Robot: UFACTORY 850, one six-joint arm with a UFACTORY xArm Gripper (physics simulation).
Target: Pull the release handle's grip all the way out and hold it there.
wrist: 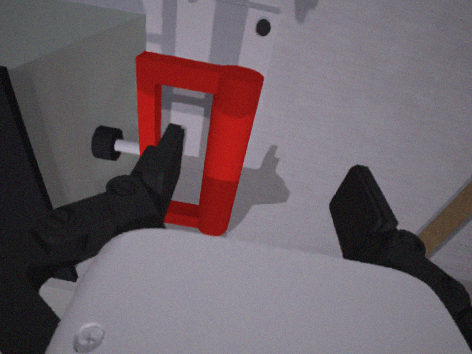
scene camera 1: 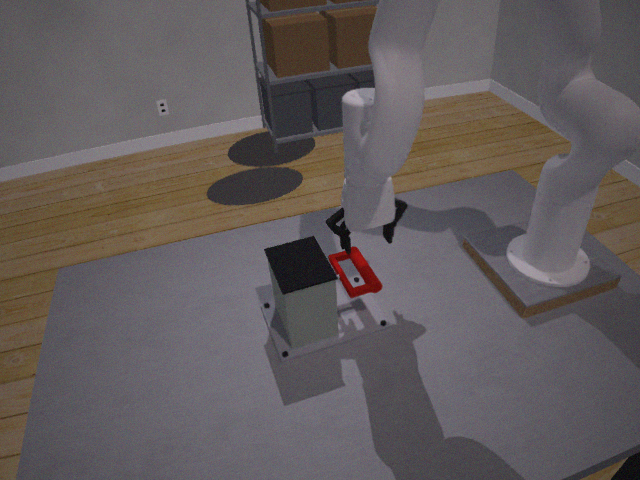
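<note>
The release handle is a red rectangular frame; its thick round grip (scene camera 1: 367, 270) (wrist: 229, 145) is the side away from the box. A short light rod (wrist: 127, 146) with a black collar joins the frame to the green-grey box (scene camera 1: 306, 314) (wrist: 80, 90), which has a black top. My gripper (scene camera 1: 369, 246) (wrist: 263, 168) is open and empty. In the wrist view its left finger overlaps the frame's opening and its right finger is out beyond the grip, so the grip shows between them. In the scene view the fingertips are at the frame's far end, seemingly above it.
The box stands on a light base plate (scene camera 1: 310, 344) with black screws, on a grey table (scene camera 1: 155, 413). The arm's wood-edged mounting board (scene camera 1: 568, 298) is at the right. A shelf rack (scene camera 1: 262, 67) with boxes stands behind the table, by the wall.
</note>
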